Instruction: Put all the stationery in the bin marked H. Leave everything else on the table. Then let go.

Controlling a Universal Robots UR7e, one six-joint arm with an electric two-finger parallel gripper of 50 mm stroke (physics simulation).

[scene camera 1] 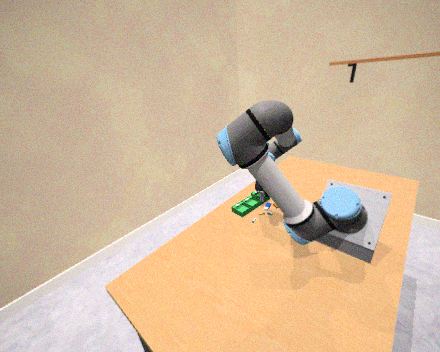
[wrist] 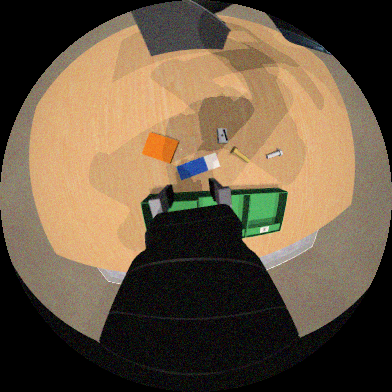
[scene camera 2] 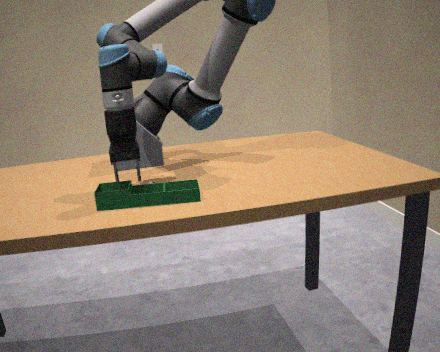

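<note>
A blue-and-white eraser, an orange square pad and a grey metal sharpener lie on the table. A green tray with three bins stands beside them. The mark on its right bin in the wrist view is too blurred to read; the other marks are hidden behind the gripper. My gripper is open and empty, pointing down, low above the tray's left part in the second scene view. The gripper hides part of the bins' insides.
A brass screw lies right of the eraser in the wrist view, and a silver bolt lies further right. The robot's grey base block stands on the table beyond the loose objects.
</note>
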